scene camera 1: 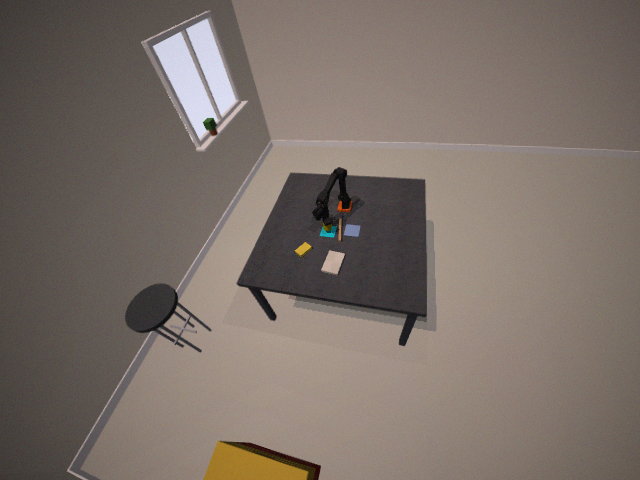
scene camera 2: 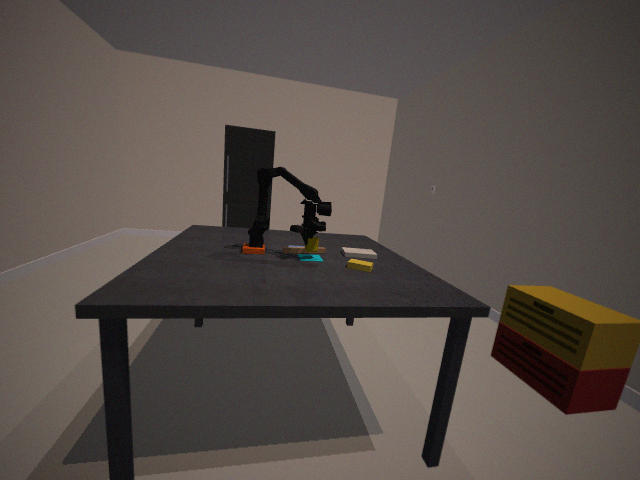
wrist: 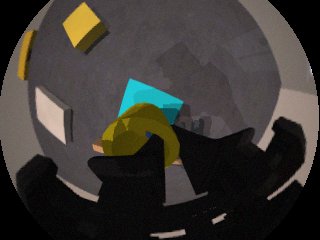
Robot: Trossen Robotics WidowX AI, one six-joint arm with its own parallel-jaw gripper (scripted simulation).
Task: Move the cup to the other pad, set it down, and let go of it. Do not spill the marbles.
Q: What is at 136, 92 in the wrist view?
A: A cyan pad.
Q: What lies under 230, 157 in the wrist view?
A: My gripper.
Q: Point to a yellow cup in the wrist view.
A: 125, 136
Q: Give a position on a flat block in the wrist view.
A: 52, 112
